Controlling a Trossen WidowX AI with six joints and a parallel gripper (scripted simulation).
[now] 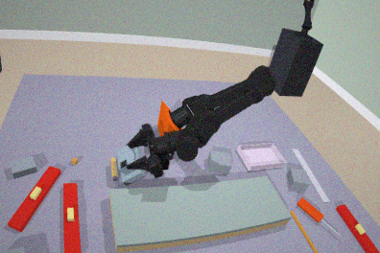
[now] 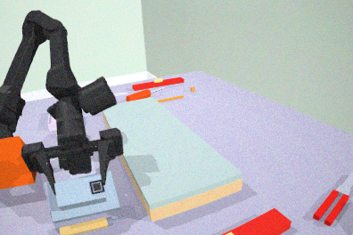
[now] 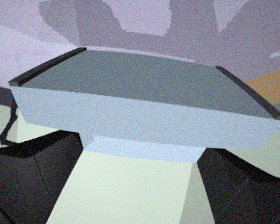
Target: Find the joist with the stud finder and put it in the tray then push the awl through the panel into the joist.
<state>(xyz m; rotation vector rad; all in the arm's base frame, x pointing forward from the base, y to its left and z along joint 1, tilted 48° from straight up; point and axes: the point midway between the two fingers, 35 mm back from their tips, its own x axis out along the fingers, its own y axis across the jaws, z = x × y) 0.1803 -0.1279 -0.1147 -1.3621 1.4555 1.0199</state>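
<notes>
Now: the stud finder 2 cm ahead of my gripper tip and 1 cm below it. The rest, counted from my gripper tip: grey block (1 cm behind, 32 cm to the right, 5 cm below); pale pink tray (2 cm behind, 52 cm to the left, 5 cm below); awl (2 cm ahead, 3 cm to the right, 6 cm below).
</notes>
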